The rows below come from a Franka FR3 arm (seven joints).
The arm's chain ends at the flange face. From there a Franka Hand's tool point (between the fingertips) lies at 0.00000 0.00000 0.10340 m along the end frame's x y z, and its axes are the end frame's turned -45 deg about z.
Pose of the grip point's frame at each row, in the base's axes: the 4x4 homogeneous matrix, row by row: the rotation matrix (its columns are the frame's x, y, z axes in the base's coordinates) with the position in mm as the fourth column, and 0 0 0 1 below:
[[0.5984, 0.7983, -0.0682, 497.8], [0.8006, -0.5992, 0.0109, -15.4], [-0.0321, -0.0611, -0.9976, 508.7], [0, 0, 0, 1]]
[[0.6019, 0.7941, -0.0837, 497.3], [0.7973, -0.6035, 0.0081, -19.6], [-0.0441, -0.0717, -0.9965, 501.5], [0, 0, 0, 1]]
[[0.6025, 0.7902, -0.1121, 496.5], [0.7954, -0.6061, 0.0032, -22.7], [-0.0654, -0.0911, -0.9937, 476.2], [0, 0, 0, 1]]
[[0.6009, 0.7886, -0.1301, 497.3], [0.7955, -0.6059, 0.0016, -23.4], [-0.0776, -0.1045, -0.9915, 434.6], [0, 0, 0, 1]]
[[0.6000, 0.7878, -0.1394, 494.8], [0.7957, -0.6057, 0.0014, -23.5], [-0.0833, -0.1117, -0.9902, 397.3], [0, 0, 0, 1]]
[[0.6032, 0.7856, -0.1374, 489.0], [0.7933, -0.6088, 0.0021, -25.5], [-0.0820, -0.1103, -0.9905, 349.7], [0, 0, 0, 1]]
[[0.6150, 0.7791, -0.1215, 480.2], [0.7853, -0.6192, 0.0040, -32.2], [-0.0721, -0.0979, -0.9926, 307.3], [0, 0, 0, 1]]
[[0.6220, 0.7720, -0.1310, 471.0], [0.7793, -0.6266, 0.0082, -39.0], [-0.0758, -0.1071, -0.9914, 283.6], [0, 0, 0, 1]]
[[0.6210, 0.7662, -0.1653, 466.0], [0.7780, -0.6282, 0.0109, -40.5], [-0.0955, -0.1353, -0.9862, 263.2], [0, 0, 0, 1]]
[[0.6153, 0.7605, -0.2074, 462.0], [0.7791, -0.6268, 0.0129, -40.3], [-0.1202, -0.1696, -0.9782, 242.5], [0, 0, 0, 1]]
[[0.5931, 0.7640, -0.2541, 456.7], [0.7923, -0.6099, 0.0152, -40.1], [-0.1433, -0.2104, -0.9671, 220.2], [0, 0, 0, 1]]
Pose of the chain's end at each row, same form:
[[0.9876, 0.1414, -0.0682, 504.9], [0.1424, -0.9898, 0.0109, -16.5], [-0.0659, -0.0205, -0.9976, 611.9], [0, 0, 0, 1]]
[[0.9871, 0.1359, -0.0837, 506.0], [0.1370, -0.9905, 0.0081, -20.4], [-0.0819, -0.0195, -0.9965, 604.5], [0, 0, 0, 1]]
[[0.9848, 0.1327, -0.1121, 508.1], [0.1339, -0.9910, 0.0032, -23.0], [-0.1107, -0.0182, -0.9937, 578.9], [0, 0, 0, 1]]
[[0.9825, 0.1327, -0.1301, 510.8], [0.1341, -0.9909, 0.0016, -23.6], [-0.1288, -0.0190, -0.9915, 537.1], [0, 0, 0, 1]]
[[0.9813, 0.1328, -0.1394, 509.2], [0.1344, -0.9909, 0.0014, -23.6], [-0.1379, -0.0201, -0.9902, 499.7], [0, 0, 0, 1]]
[[0.9820, 0.1290, -0.1374, 503.2], [0.1305, -0.9914, 0.0021, -25.7], [-0.1360, -0.0200, -0.9905, 452.1], [0, 0, 0, 1]]
[[0.9858, 0.1160, -0.1215, 492.8], [0.1175, -0.9931, 0.0040, -32.6], [-0.1202, -0.0182, -0.9926, 409.9], [0, 0, 0, 1]]
[[0.9857, 0.1061, -0.1310, 484.5], [0.1080, -0.9941, 0.0082, -39.8], [-0.1293, -0.0221, -0.9914, 386.1], [0, 0, 0, 1]]
[[0.9809, 0.1027, -0.1653, 483.1], [0.1059, -0.9943, 0.0109, -41.6], [-0.1632, -0.0281, -0.9862, 365.2], [0, 0, 0, 1]]
[[0.9728, 0.1027, -0.2074, 483.4], [0.1077, -0.9941, 0.0129, -41.6], [-0.2049, -0.0349, -0.9782, 343.6], [0, 0, 0, 1]]
[[0.9596, 0.1208, -0.2541, 483.0], [0.1290, -0.9915, 0.0152, -41.7], [-0.2501, -0.0474, -0.9671, 320.2], [0, 0, 0, 1]]

